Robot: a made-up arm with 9 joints.
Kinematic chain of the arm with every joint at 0, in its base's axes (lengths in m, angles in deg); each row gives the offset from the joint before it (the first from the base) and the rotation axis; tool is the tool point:
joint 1: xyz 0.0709 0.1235 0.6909 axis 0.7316 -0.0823 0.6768
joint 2: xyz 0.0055 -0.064 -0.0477 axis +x
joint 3: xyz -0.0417 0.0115 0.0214 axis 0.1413 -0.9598 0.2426
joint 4: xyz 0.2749 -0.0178 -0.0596 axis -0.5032 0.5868 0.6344
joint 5: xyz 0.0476 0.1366 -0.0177 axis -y
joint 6: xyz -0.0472 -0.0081 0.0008 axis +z
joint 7: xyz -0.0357 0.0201 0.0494 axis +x
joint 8: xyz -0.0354 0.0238 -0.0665 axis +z
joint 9: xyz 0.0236 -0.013 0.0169 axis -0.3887 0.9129 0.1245
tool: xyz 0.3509 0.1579 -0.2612
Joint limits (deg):
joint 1: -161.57..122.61
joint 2: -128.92..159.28
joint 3: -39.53..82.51
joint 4: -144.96..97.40
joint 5: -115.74..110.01
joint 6: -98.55..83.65
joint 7: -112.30..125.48
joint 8: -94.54..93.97
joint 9: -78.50..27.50
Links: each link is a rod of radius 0.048 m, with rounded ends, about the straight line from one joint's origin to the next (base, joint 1, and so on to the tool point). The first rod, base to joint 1, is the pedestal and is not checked.
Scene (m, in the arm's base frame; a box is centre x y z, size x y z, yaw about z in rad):
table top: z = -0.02
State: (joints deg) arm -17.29 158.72 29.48 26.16 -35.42 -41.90 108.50 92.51 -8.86
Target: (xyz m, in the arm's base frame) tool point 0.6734 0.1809 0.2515
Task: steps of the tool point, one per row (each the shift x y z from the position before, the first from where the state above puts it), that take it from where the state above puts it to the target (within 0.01 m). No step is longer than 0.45 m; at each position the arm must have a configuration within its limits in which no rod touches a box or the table.
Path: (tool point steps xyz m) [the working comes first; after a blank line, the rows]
Joints at the target: 25.71 159.28 2.94 10.95 -45.57 -30.51 125.48 67.89 -29.62
Straight joint move there: clear.

1: 0.2835 0.1692 -0.2463
2: 0.2185 0.3361 -0.1094
3: 0.0792 0.3952 0.0666

